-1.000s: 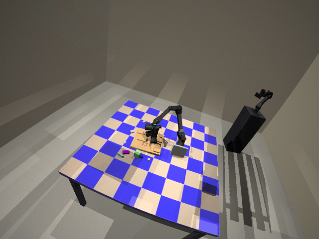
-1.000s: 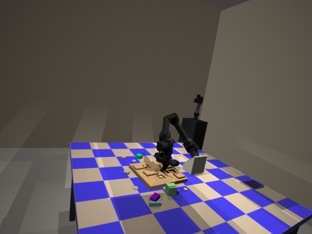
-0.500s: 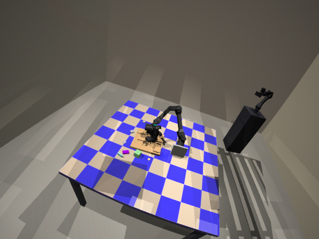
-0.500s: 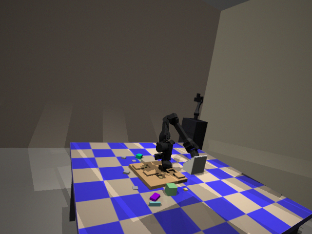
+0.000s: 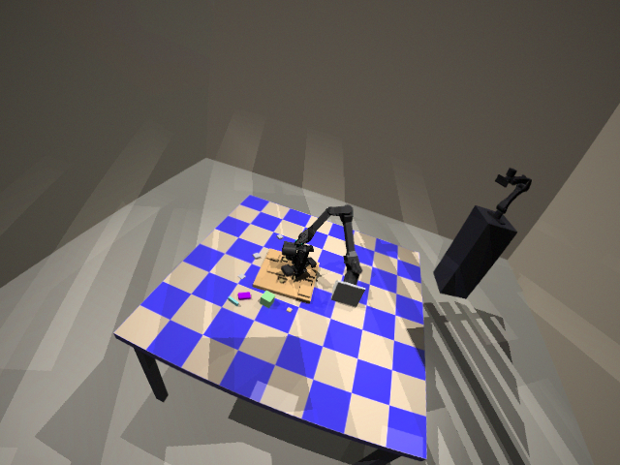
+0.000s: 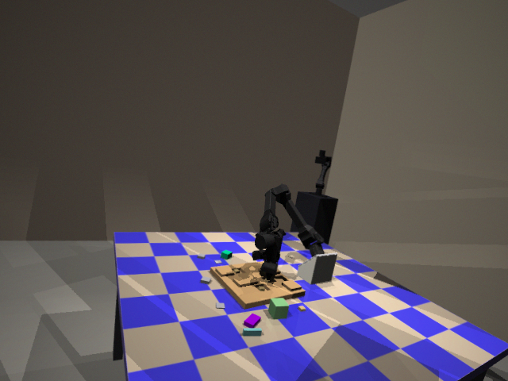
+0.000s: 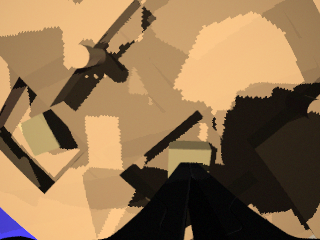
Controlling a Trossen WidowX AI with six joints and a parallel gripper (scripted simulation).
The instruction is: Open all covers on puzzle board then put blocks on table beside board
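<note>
The tan puzzle board is 50 mm ahead of my gripper tip and 10 mm to the right of it. Also, from my gripper tip: dark green block 30 mm ahead, 290 mm to the right, 10 mm below; green cube 110 mm ahead, 190 mm to the left, 10 mm above; purple block 220 mm ahead, 190 mm to the left, 10 mm below.
</note>
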